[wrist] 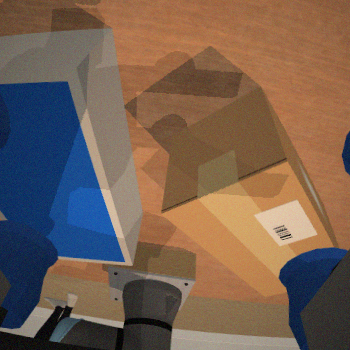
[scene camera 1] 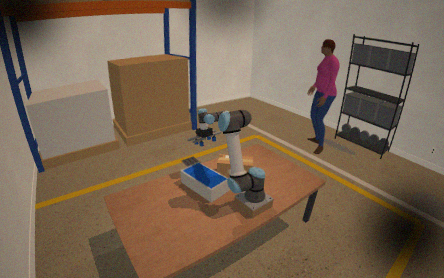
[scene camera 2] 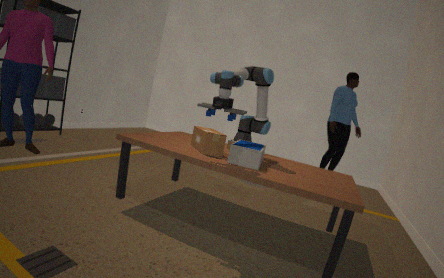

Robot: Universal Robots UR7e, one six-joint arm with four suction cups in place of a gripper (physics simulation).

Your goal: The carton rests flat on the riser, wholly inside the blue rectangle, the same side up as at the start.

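Pixels of known places: end effector, tool point: [wrist: 169, 207] [scene camera 1: 205, 142] [scene camera 2: 220, 117]; arm's base, origin of the base link: [wrist: 152, 291] [scene camera 1: 254, 196].
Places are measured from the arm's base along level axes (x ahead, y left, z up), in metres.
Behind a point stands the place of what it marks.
Observation:
The brown carton [scene camera 1: 235, 162] [scene camera 2: 210, 142] {x 0.514, y -0.111, z 0.011 m} [wrist: 225, 130] {x 0.502, y -0.097, z -0.018 m} stands on the tabletop beside the riser, apart from it. In the wrist view its bright face shows a tape strip and a white label. The white riser [scene camera 1: 212, 192] {x 0.227, y 0.213, z 0.016 m} [scene camera 2: 244, 156] {x 0.592, y 0.150, z -0.011 m} [wrist: 119, 150] {x 0.453, y 0.040, z -0.020 m} stands on the table, with the blue rectangle [scene camera 1: 201, 175] {x 0.418, y 0.161, z 0.044 m} [scene camera 2: 251, 145] {x 0.430, y 0.152, z 0.044 m} [wrist: 30, 150] {x 0.499, y 0.125, z 0.044 m} on its top and no carton on it. My gripper [scene camera 1: 205, 140] {x 0.614, y -0.043, z 0.196 m} [scene camera 2: 221, 116] {x 0.614, y -0.043, z 0.196 m}, with four blue suction cups, hangs above the level of the carton and riser, holding nothing. In the wrist view two cups show large and two are cut off by the edges.
The wooden table [scene camera 1: 145, 215] {x 0.417, y 0.684, z -0.076 m} [scene camera 2: 310, 181] {x 0.533, y 0.584, z -0.076 m} [wrist: 310, 30] {x 0.617, y -0.183, z -0.076 m} bears the arm's base [scene camera 1: 254, 204] {x -0.059, y 0.072, z 0.001 m}. A person in pink [scene camera 1: 327, 75] [scene camera 2: 27, 37] and a person in light blue [scene camera 2: 343, 105] stand away from the table. Big boxes [scene camera 1: 150, 95] [scene camera 1: 70, 120] stand beyond it.

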